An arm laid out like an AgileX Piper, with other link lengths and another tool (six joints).
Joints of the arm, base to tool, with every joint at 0 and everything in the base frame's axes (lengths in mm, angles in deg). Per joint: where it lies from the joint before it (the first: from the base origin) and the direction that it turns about. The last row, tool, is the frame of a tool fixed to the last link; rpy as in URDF.
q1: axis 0 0 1 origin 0 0 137.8
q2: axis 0 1 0 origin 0 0 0
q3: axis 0 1 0 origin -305 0 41.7
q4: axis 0.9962 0 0.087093 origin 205.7 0 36.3
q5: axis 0 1 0 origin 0 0 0
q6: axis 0.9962 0 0.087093 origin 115.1 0 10.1
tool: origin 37 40 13.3 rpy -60.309 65.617 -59.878
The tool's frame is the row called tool.
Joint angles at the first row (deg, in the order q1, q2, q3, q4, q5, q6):
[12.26, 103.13, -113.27, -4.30, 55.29, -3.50]
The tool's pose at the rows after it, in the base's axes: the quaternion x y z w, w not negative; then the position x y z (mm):
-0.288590, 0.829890, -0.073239, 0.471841, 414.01, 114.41, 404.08
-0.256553, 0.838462, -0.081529, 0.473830, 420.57, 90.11, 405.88
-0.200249, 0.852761, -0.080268, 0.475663, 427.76, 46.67, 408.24
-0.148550, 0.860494, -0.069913, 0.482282, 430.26, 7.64, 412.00
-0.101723, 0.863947, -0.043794, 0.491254, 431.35, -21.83, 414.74
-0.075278, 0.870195, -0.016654, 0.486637, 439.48, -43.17, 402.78
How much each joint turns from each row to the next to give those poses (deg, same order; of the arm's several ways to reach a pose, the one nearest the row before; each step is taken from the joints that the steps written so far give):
[-0.69, -0.28, -0.01, -1.03, -0.28, 0.63]
[-3.49, -0.06, 0.01, 0.52, -0.35, 0.69]
[-6.93, 0.00, 0.00, 3.72, -0.17, -0.28]
[-6.65, 0.00, -0.01, 5.10, -0.29, -1.09]
[-5.67, 0.40, 0.01, 6.59, -0.11, -1.26]
[-4.01, 2.29, -0.01, 5.73, 0.06, -2.30]

